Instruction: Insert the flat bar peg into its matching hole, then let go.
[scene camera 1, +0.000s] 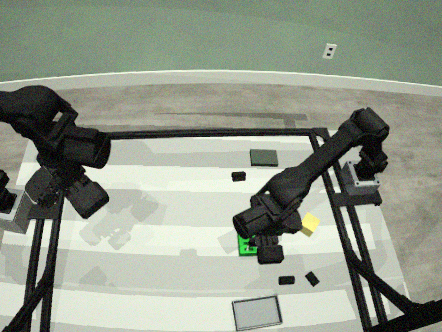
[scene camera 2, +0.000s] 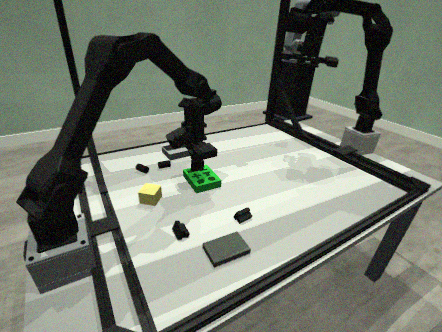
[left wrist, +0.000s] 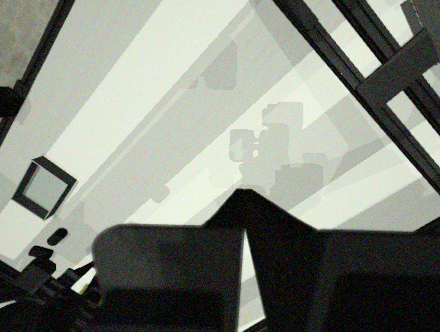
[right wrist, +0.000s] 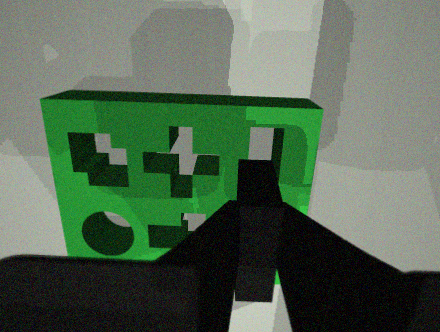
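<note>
The green board (scene camera 1: 242, 246) (scene camera 2: 211, 187) (right wrist: 135, 116) lies on the table and has several shaped holes, with a long rectangular slot at the right in the right wrist view. My right gripper (scene camera 2: 197, 161) (right wrist: 255, 213) is shut on the black flat bar peg (right wrist: 257, 180), over the slot's near part. The slot's far end shows uncovered beyond the peg. The fingers hide part of the board, and I cannot tell whether the peg's lower end touches it. My left gripper (left wrist: 243, 196) is shut and empty, raised far from the board.
A yellow block (scene camera 1: 310, 224) (scene camera 2: 150, 194) is near the board. Black pieces (scene camera 1: 286, 280) (scene camera 1: 312, 278) (scene camera 1: 238, 176) (scene camera 2: 180, 230) lie around. A grey slab (scene camera 1: 263, 157) (scene camera 2: 226, 248) and a shallow tray (scene camera 1: 234, 315) lie on opposite sides. Dark rails edge the table.
</note>
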